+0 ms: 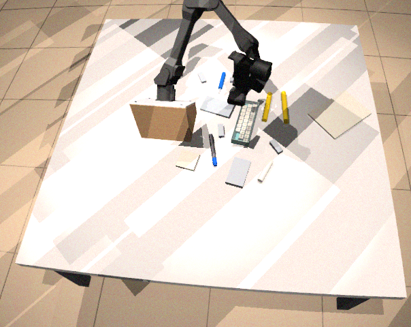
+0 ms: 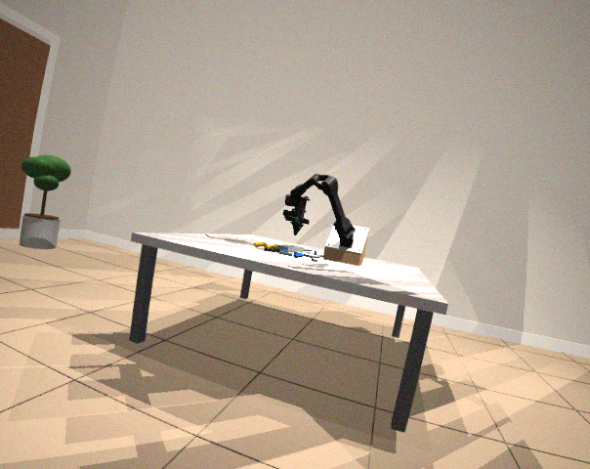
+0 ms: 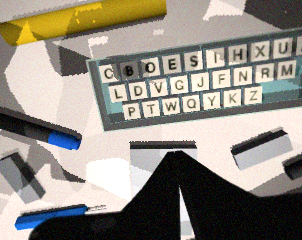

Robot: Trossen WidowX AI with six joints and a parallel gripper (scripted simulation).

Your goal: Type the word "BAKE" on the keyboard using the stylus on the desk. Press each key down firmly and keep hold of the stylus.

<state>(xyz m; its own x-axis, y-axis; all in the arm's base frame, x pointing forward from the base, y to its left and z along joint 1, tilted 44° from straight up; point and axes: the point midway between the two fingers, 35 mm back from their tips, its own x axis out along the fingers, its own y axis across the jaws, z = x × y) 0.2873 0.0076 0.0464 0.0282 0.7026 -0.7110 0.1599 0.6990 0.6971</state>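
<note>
Right now my gripper tip is 15 cm to the right of the blue stylus, 9 cm past it and 9 cm above it. Round my gripper tip: cream pad 23 cm to the right, 18 cm behind, 9 cm below; then grey block 9 cm to the right, 9 cm below, 7 cm behind; then white cylinder 25 cm to the right, 11 cm ahead, 9 cm below.
</note>
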